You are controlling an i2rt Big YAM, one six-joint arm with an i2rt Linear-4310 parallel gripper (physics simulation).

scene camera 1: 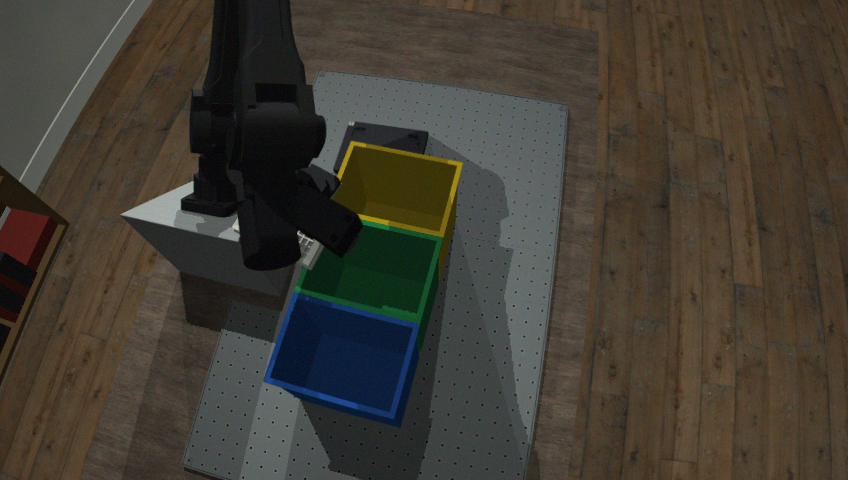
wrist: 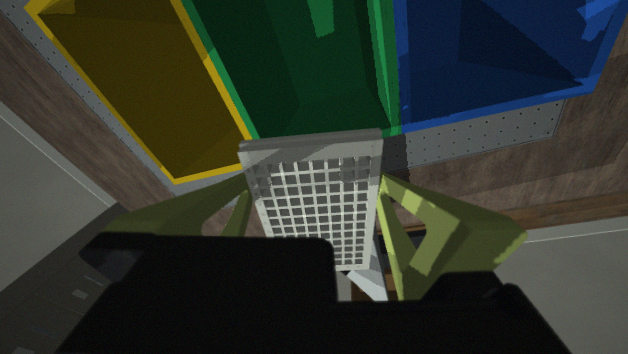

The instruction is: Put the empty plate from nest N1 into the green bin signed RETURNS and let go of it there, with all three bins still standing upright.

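Pixels of known places: gripper, fingertip midpoint: (wrist: 314, 177); arm's base at its link origin: (scene camera 1: 219, 202).
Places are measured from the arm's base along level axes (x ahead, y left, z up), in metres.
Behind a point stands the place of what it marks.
The white plate with a grid of square wells (scene camera 1: 308, 248) {x 0.216, y -0.094, z 0.110 m} (wrist: 310, 150) {x 0.230, y -0.079, z 0.115 m} is held between the yellow-green fingers of my gripper (wrist: 314, 177) {x 0.203, y -0.070, z 0.103 m}. The fingers press on its two long sides. In the scene view the arm hides most of the plate and the fingers; a corner shows by the left rim of the green bin. The green bin (scene camera 1: 430, 273) {x 0.373, y -0.075, z 0.053 m} (wrist: 391, 100) {x 0.224, y -0.135, z 0.053 m} stands upright between the other two. In the wrist view the plate's far edge overlaps the bin's near rim. The plate's exact height above the rim is unclear. The RETURNS sign does not show.
The yellow bin (scene camera 1: 451, 199) {x 0.381, y 0.044, z 0.054 m} (wrist: 135, 90) {x 0.312, y 0.108, z 0.021 m} and blue bin (scene camera 1: 339, 401) {x 0.294, y -0.271, z 0.053 m} (wrist: 440, 75) {x 0.197, y -0.217, z -0.069 m} stand upright against the green one on the grey pegboard (scene camera 1: 535, 237) {x 0.530, y 0.099, z -0.126 m}. A dark nest block (scene camera 1: 389, 135) {x 0.223, y 0.261, z -0.115 m} lies behind the yellow bin. The grey pedestal (scene camera 1: 208, 255) {x 0.016, y -0.094, z -0.002 m} is left of the bins.
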